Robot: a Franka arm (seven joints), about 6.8 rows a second.
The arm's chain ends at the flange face. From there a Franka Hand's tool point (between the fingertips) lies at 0.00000 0.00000 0.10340 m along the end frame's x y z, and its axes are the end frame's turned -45 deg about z.
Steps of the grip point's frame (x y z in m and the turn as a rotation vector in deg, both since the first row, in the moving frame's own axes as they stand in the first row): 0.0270 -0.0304 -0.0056 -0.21 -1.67 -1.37; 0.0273 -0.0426 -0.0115 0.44 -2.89 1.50; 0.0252 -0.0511 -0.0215 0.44 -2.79 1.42; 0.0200 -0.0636 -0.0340 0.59 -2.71 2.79; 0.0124 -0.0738 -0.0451 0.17 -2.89 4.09; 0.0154 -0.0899 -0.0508 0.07 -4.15 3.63; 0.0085 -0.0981 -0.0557 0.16 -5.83 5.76; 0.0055 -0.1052 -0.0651 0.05 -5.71 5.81
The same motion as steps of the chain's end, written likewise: -0.0006 -0.0430 -0.0056 -1.33 -1.03 -1.37; -0.0065 -0.0525 -0.0114 -1.73 -2.35 1.50; -0.0142 -0.0569 -0.0214 -1.66 -2.28 1.42; -0.0266 -0.0617 -0.0339 -1.50 -2.33 2.79; -0.0394 -0.0643 -0.0450 -1.92 -2.16 4.09; -0.0471 -0.0795 -0.0505 -2.88 -2.98 3.63; -0.0554 -0.0822 -0.0552 -4.01 -4.24 5.76; -0.0628 -0.0851 -0.0646 -4.00 -4.07 5.81
